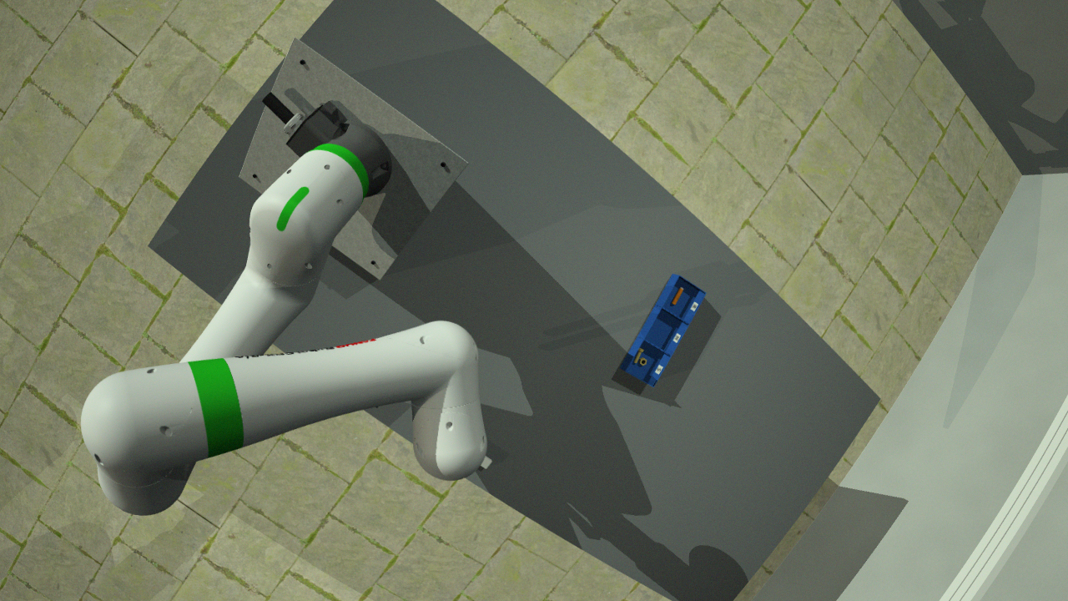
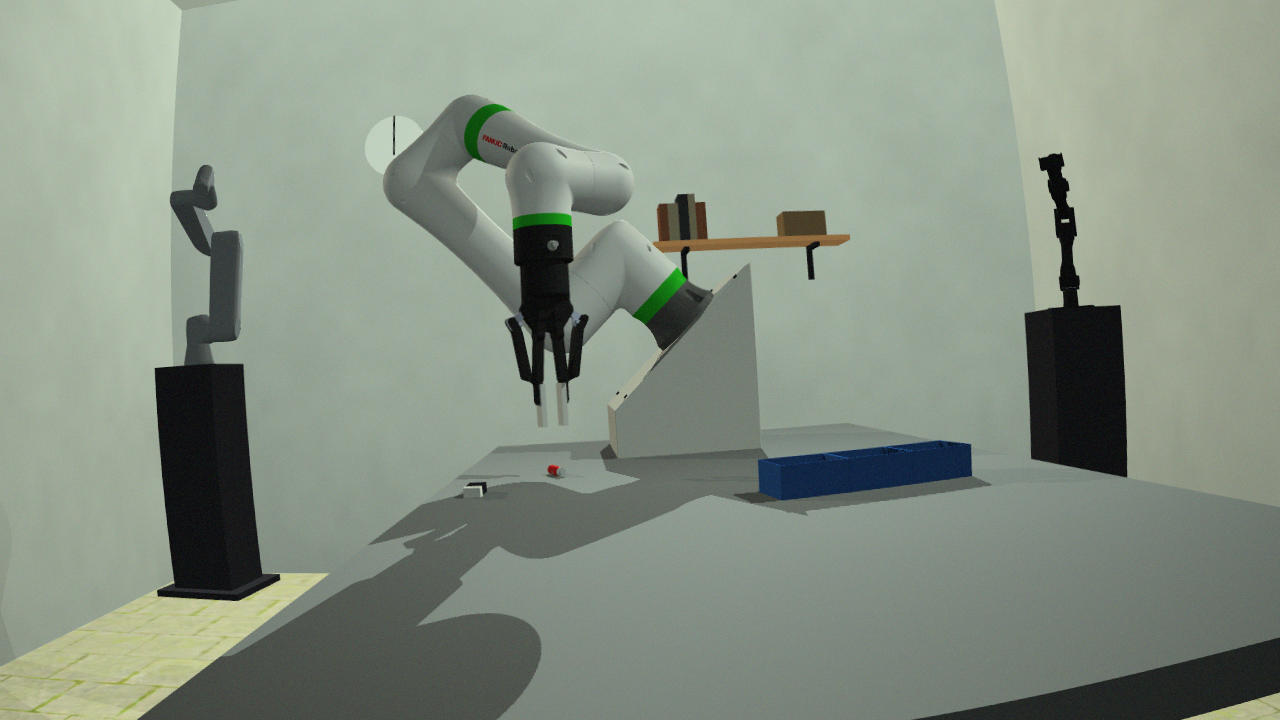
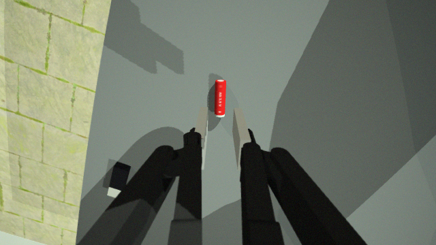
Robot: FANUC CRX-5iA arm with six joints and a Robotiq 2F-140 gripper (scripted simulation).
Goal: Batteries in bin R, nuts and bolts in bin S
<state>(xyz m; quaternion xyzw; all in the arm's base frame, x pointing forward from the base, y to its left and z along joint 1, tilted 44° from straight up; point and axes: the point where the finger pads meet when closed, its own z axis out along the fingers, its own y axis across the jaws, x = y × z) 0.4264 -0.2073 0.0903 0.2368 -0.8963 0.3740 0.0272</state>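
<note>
Now: the red battery 100 mm below my hand. Round my hand: yellow bolt 350 mm to the left, 320 mm ahead, 100 mm below; then black-and-white battery 210 mm ahead, 100 mm below, 80 mm to the right; then brass nut 340 mm to the left, 340 mm ahead, 100 mm below.
</note>
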